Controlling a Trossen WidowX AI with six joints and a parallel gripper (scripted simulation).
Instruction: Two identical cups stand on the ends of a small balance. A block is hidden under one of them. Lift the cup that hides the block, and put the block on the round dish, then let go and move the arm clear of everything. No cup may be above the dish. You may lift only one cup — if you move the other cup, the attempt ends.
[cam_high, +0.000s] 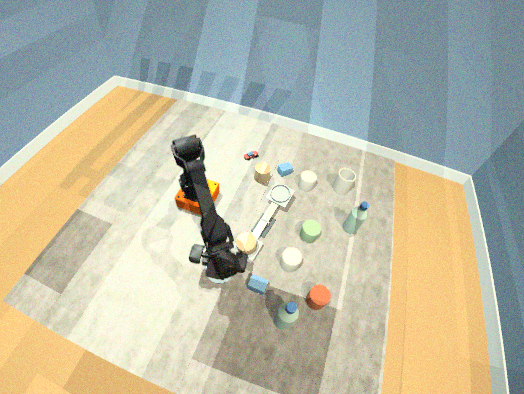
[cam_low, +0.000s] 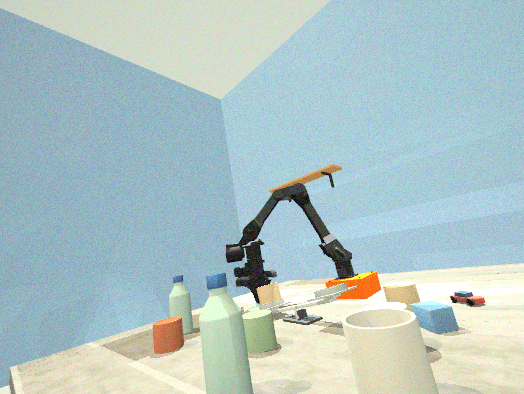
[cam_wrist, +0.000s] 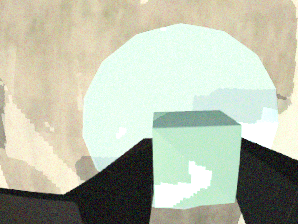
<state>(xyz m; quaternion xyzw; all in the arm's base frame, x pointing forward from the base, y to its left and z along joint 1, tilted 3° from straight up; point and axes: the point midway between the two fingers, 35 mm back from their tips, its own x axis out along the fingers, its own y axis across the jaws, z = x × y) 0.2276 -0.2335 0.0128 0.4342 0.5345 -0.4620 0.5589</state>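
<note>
The pale green block is 1 cm above my gripper tip. From my gripper tip the other things lie so: tan cup 9 cm to the left, 5 cm ahead, 4 cm above; orange cylinder 37 cm ahead, 2 cm to the left, 1 cm above; white round dish 2 cm below.
</note>
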